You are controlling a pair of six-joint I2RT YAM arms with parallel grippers.
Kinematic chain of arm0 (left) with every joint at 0, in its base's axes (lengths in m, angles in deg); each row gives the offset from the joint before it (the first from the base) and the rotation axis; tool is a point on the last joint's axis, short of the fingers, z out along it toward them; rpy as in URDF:
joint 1: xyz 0 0 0.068 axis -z
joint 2: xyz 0.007 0.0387 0.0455 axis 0.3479 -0.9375 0
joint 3: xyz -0.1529 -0.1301 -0.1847 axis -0.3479 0.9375 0
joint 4: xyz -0.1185 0.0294 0.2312 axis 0.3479 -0.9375 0
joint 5: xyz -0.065 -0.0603 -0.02 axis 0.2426 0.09 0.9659
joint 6: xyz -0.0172 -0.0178 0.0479 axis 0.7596 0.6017 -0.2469
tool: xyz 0 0 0 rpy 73.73 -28.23 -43.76
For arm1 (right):
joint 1: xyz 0 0 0.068 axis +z
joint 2: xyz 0.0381 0.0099 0.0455 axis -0.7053 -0.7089 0
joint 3: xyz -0.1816 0.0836 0.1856 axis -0.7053 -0.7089 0
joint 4: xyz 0.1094 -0.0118 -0.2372 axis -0.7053 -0.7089 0
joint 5: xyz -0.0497 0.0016 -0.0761 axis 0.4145 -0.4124 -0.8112
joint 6: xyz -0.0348 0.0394 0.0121 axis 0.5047 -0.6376 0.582
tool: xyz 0 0 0 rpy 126.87 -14.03 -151.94
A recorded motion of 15 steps. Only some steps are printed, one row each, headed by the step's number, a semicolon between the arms.
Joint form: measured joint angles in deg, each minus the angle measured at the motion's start. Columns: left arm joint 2, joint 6, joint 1, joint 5, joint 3, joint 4; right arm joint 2, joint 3, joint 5, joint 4, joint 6, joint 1.
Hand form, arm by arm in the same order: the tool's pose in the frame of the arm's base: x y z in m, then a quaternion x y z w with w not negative. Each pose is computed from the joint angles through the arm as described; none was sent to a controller.
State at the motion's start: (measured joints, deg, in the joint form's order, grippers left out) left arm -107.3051 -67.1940 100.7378 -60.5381 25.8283 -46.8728; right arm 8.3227 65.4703 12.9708 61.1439 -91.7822 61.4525
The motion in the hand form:
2: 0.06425 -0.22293 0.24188 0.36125 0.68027 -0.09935 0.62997; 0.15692 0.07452 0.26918 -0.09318 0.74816 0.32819 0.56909
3: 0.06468 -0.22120 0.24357 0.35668 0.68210 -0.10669 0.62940; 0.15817 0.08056 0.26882 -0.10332 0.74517 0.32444 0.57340
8: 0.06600 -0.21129 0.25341 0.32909 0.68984 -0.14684 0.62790; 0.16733 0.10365 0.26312 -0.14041 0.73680 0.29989 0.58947
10: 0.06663 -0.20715 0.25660 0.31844 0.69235 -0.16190 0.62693; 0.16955 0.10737 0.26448 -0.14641 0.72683 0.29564 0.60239
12: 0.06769 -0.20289 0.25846 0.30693 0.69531 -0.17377 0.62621; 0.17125 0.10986 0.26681 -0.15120 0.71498 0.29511 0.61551
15: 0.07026 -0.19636 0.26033 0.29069 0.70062 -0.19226 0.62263; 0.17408 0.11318 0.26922 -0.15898 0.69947 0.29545 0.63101
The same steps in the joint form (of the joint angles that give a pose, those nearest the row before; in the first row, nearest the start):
2: 1.49 1.81 -0.59 1.16 0.00 -1.00; -2.29 0.00 -4.04 3.45 2.25 5.90
3: 2.17 2.58 -0.83 1.66 0.00 -1.44; -3.47 0.00 -5.66 4.98 3.21 7.87
8: 6.01 6.64 -1.92 3.98 0.02 -3.52; -9.90 0.00 -11.28 11.93 7.82 13.90
10: 7.50 8.17 -2.43 4.92 0.13 -4.22; -11.12 0.00 -12.24 14.66 8.96 14.67
12: 8.85 9.62 -3.04 5.62 0.44 -4.70; -12.00 0.00 -12.61 17.35 9.81 15.08
15: 10.82 11.96 -4.35 7.24 0.92 -5.62; -13.42 0.00 -12.64 21.03 10.97 15.45

